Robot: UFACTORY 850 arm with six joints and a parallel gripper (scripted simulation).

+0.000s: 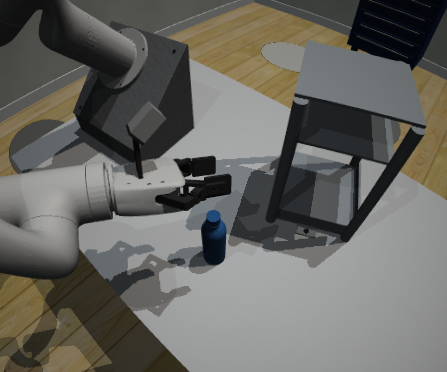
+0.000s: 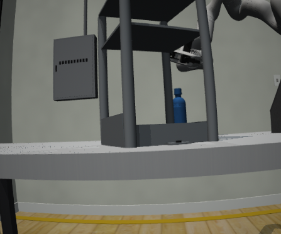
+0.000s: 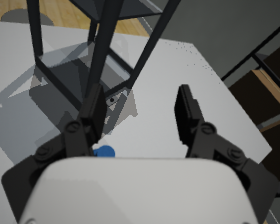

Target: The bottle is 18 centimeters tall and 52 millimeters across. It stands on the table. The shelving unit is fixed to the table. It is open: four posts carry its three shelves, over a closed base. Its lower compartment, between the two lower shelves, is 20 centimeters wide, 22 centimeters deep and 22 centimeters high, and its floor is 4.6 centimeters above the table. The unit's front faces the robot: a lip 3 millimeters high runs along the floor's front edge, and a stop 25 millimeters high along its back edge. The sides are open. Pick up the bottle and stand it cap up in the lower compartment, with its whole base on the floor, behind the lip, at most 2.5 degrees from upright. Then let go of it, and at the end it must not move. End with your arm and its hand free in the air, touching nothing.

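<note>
Now: the bottle 19 cm below my hand. The rest, counted from my hand: shelving unit 6 cm ahead, 32 cm to the left, 11 cm below.
</note>
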